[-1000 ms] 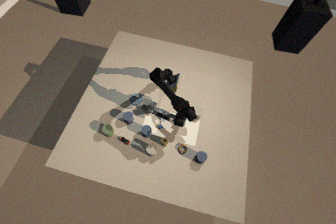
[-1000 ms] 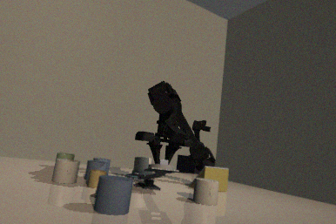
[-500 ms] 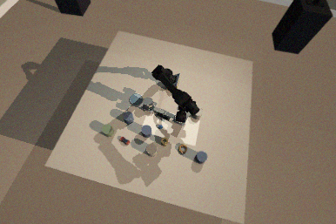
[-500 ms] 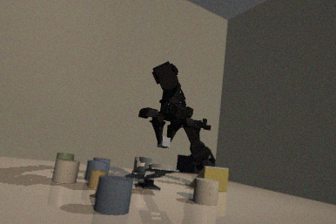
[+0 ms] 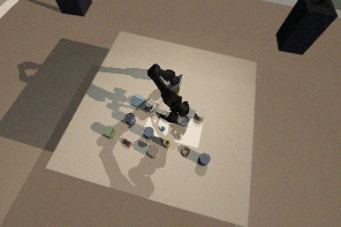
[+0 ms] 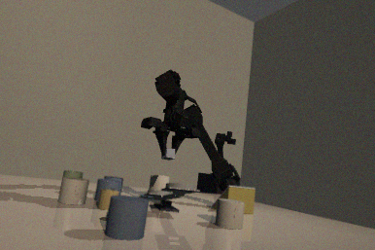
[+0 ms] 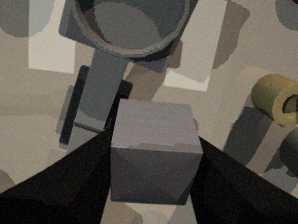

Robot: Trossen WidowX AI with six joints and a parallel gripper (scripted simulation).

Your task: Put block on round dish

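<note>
Right now the pale blue round dish is 14 cm behind my gripper tip, 29 cm to the right of it and 16 cm below it. The rest, counted from my gripper tip: balance 5 cm behind, 6 cm to the right, 14 cm below; then pale blue-grey block 1 cm above; then balance beam 5 cm behind, 5 cm to the right, 12 cm below.
</note>
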